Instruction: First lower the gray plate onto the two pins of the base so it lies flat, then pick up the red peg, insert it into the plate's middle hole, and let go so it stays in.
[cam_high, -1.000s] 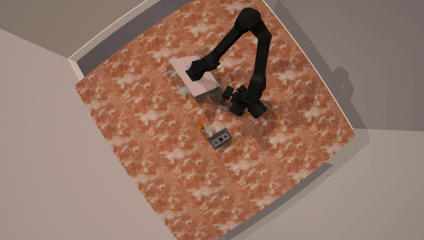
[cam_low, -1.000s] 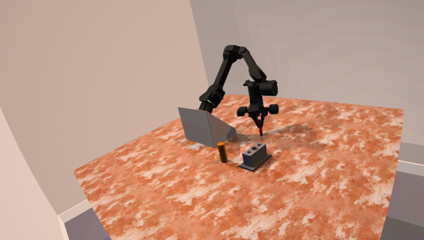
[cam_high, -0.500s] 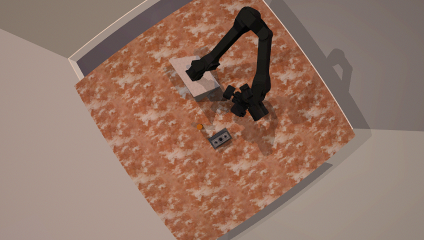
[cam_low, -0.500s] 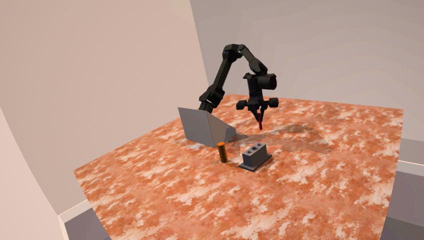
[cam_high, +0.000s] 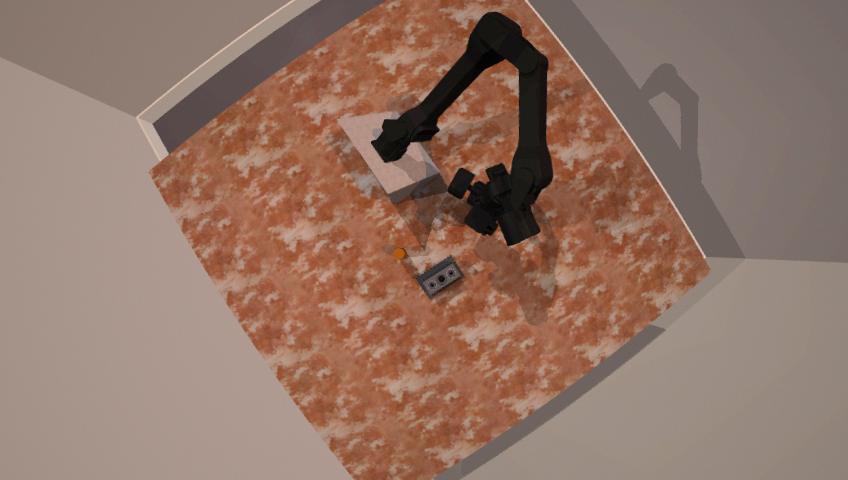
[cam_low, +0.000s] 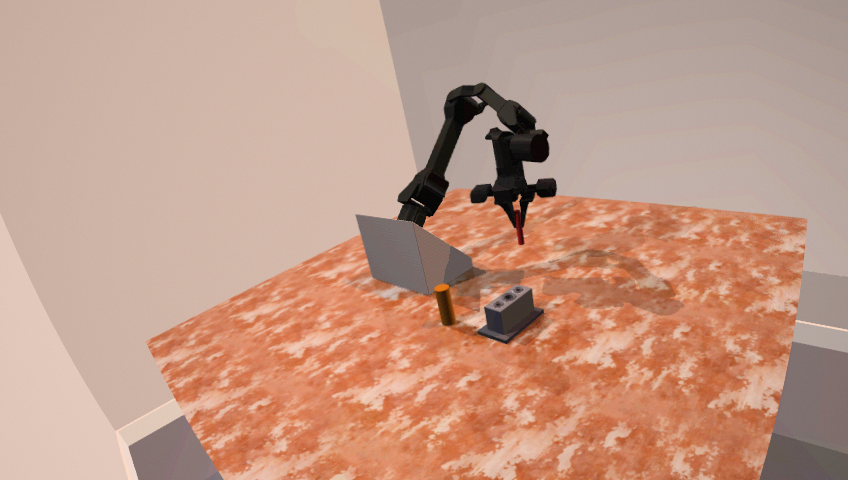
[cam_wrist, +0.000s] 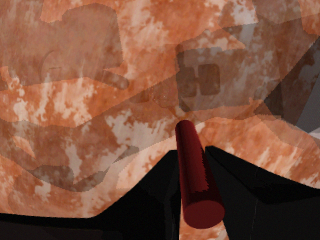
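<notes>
Now: the gray plate 190 mm to the right of my gripper tip, 100 mm ahead of it and 70 mm below it. Round my gripper tip: orange cylinder (240 mm to the right, 70 mm below, 20 mm behind); then gray base (190 mm to the right, 100 mm below, 100 mm ahead); then red peg (right at my gripper tip).
</notes>
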